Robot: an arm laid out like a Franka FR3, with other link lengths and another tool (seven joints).
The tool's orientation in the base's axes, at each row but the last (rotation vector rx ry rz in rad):
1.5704, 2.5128, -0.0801
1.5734, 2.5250, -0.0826
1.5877, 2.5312, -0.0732
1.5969, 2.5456, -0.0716
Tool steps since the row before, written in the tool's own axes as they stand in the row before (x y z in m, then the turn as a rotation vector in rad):
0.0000, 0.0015, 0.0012, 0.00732, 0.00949, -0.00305
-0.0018, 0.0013, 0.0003, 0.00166, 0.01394, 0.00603
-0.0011, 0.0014, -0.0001, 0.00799, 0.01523, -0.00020
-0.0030, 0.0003, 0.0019, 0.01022, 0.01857, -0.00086
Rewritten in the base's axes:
0.0015, 0.0005, -0.0011, 0.00500, 0.01110, 0.00215
0.0020, -0.0011, 0.0001, 0.01243, 0.00684, -0.00566
0.0017, -0.0004, 0.0003, 0.01025, 0.01381, -0.00044
0.0017, -0.0028, -0.0015, 0.01223, 0.01733, 0.00001

